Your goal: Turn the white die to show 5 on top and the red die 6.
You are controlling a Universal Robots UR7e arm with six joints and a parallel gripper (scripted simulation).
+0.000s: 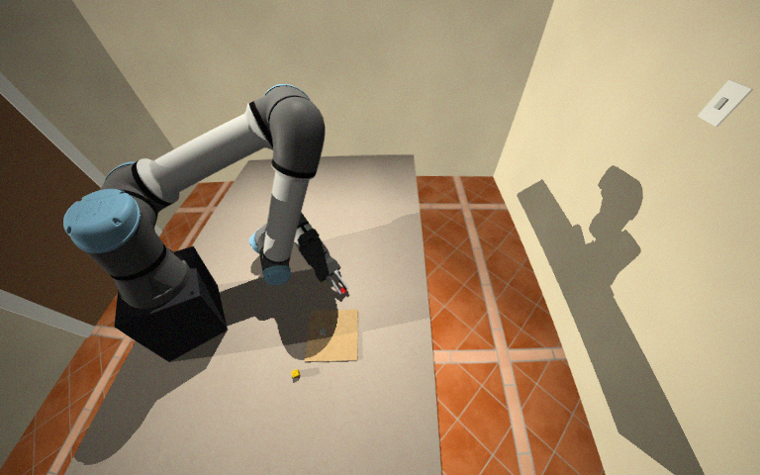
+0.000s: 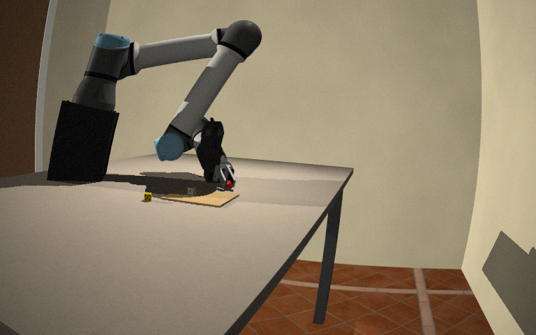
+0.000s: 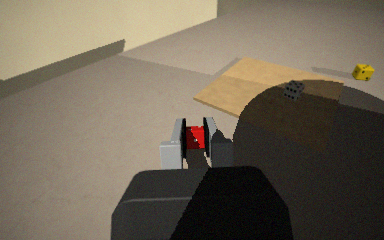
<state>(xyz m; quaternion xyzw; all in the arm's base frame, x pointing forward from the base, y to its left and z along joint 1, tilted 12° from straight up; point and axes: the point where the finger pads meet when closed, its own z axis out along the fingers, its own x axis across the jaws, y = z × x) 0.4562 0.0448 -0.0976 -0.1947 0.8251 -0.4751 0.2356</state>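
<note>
My hand is 10 mm short of the red die, 10 mm to the left of it and 10 mm above it. Also, from my hand: white die 50 mm behind, 130 mm to the right, 10 mm below; yellow die 120 mm behind, 230 mm to the right, 20 mm below; tan mat 30 mm behind, 130 mm to the right, 20 mm below.
</note>
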